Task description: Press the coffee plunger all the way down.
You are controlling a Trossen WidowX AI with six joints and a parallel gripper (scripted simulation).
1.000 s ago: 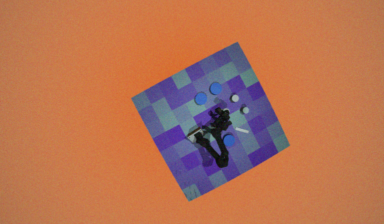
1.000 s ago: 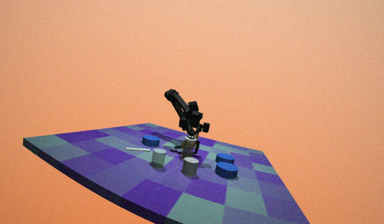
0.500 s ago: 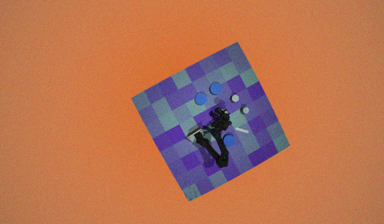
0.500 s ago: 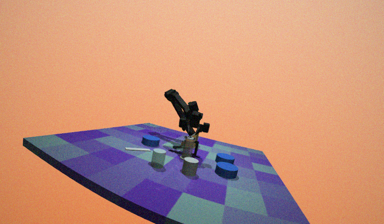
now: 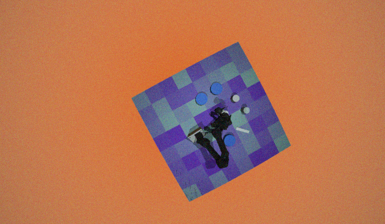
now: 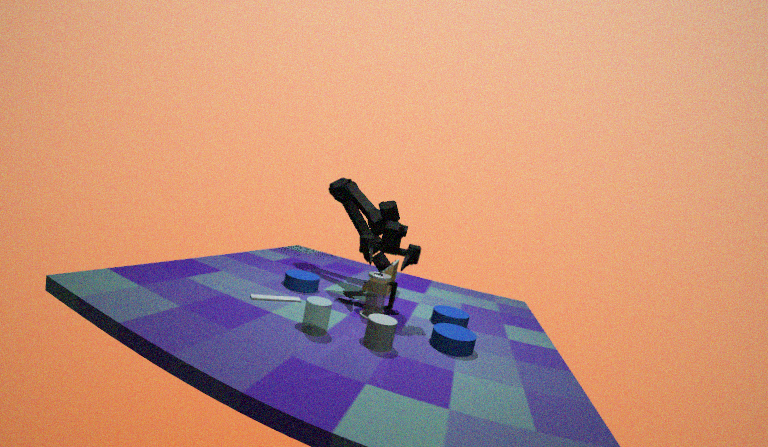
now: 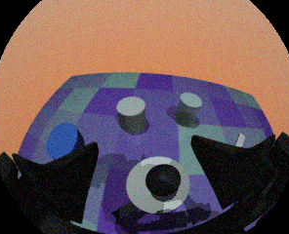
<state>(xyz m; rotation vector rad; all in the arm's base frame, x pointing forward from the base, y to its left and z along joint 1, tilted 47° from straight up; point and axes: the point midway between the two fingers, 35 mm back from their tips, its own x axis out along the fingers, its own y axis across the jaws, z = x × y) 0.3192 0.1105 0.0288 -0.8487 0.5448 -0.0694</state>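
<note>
My gripper tip is now 40 mm past the coffee press, 10 mm to the left of it and 90 mm above it.
</note>
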